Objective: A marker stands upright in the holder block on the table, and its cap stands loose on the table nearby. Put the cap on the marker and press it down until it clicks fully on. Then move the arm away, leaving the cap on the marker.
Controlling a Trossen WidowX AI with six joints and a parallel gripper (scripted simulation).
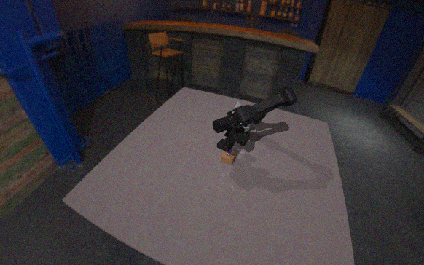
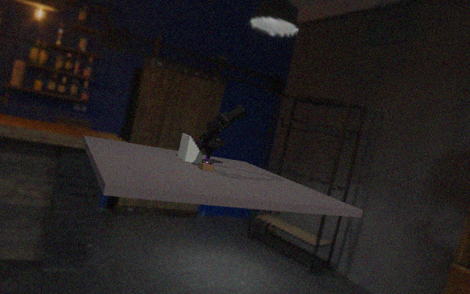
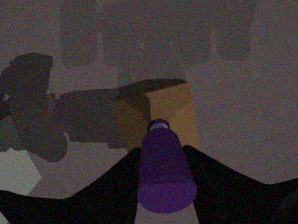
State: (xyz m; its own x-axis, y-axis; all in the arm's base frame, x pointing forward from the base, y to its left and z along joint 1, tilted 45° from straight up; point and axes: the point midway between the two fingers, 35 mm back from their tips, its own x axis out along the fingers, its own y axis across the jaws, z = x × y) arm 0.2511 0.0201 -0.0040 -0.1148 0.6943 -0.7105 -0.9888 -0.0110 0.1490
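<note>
My gripper tip is 10 mm below the purple cap.
</note>
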